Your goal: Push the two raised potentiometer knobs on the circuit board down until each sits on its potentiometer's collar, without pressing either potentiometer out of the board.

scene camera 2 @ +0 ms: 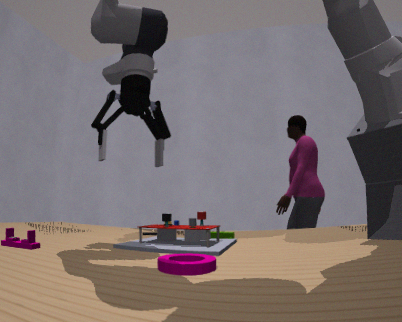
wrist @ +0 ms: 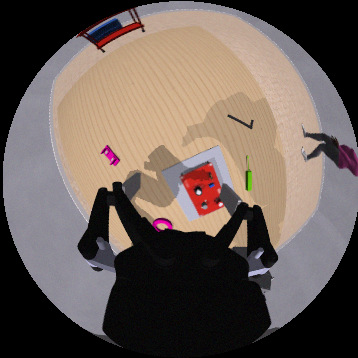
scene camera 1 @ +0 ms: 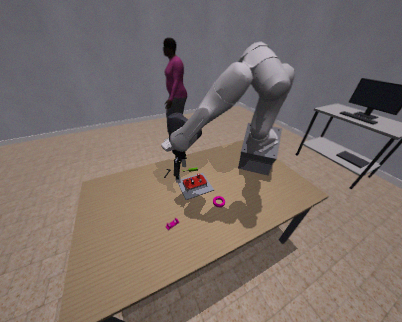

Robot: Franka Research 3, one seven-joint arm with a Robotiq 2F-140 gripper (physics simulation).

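Observation:
The red circuit board (scene camera 1: 189,185) (scene camera 2: 150,227) (wrist: 192,182) stands on short posts over a grey base plate (scene camera 1: 190,194) (scene camera 2: 130,245) (wrist: 217,154). In scene camera 2 a black knob (scene camera 2: 166,217) and a red knob (scene camera 2: 201,215) stand raised above the board, each on a thin shaft. A grey part (scene camera 2: 192,222) and a small blue part (scene camera 2: 176,222) sit lower between them. My gripper (scene camera 2: 130,156) (wrist: 180,185) is open and empty, with its fingers pointing down, well above the board. In the wrist view one fingertip overlaps the board's right edge.
A magenta ring (scene camera 1: 219,205) (scene camera 2: 187,267) (wrist: 162,220) and a magenta bracket (scene camera 1: 172,224) (scene camera 2: 21,244) (wrist: 110,155) lie on the table. A green screwdriver (scene camera 1: 193,169) (scene camera 2: 222,235) (wrist: 249,181) and a black hex key (scene camera 1: 167,173) (wrist: 241,121) lie near the plate. A person (scene camera 1: 175,75) (scene camera 2: 304,165) stands beyond the table.

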